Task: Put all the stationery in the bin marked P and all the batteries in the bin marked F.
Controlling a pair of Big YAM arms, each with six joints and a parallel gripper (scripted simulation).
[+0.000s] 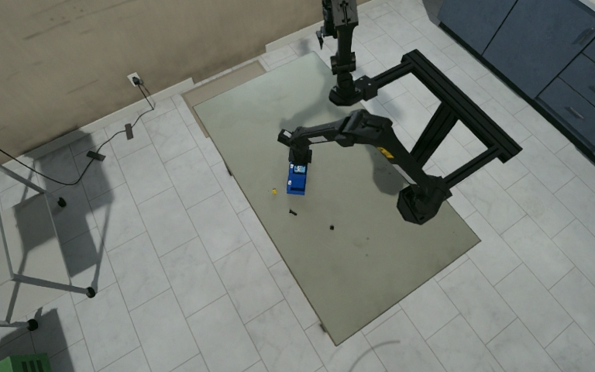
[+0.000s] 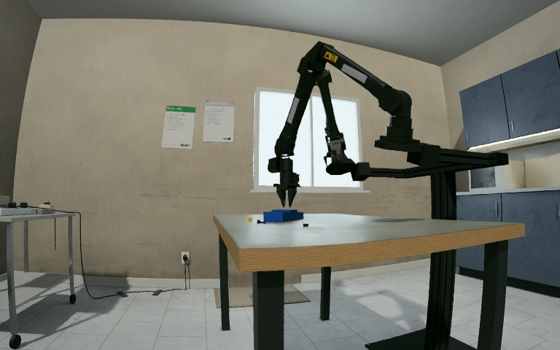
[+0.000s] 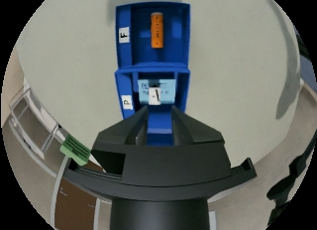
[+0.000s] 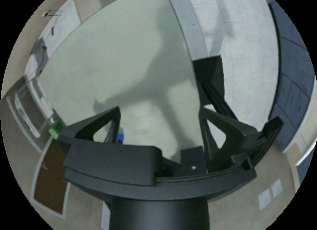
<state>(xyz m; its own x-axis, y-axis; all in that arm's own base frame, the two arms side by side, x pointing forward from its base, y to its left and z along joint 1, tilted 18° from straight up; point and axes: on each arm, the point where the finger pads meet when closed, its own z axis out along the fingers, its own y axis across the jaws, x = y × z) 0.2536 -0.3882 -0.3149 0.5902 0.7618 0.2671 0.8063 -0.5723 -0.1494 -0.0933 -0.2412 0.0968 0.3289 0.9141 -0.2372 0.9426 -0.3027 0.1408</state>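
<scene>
The silver piece lies 10 mm to the right of my left hand and 40 mm below it. Round my left hand: light blue pad 50 mm below; orange battery 40 mm behind, 80 mm to the right, 50 mm below; blue three-compartment bin row 10 mm ahead, 10 mm to the right, 40 mm below.
</scene>
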